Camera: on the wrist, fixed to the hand. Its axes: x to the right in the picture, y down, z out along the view.
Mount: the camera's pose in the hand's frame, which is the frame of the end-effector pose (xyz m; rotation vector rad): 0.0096 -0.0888 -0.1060 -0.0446 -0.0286 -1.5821
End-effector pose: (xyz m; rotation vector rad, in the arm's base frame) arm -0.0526 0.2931 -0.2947 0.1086 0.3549 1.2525
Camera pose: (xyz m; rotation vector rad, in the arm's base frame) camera -0.0034 0.2622 -0.4205 -0.1821 0.2623 -0.3075
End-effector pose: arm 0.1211 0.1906 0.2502 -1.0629 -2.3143 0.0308
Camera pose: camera 0.1102 0.1142 0.3653 0.9294 -2.5178 -0.5955
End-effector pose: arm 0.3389 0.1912 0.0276 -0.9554 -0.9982 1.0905
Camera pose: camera 0.4634 0.1711 0.0851 0.0220 -1.3484 -0.2616
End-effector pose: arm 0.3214 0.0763 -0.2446 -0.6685 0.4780 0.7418
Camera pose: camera 0.3764 -0.0424 -0.2904 -0.8378 -0.1776 -0.7358
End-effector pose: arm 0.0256 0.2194 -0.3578 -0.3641 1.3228 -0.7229
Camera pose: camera -0.0994 0.1644 -0.3342 -1.5019 0.8071 -1.9442
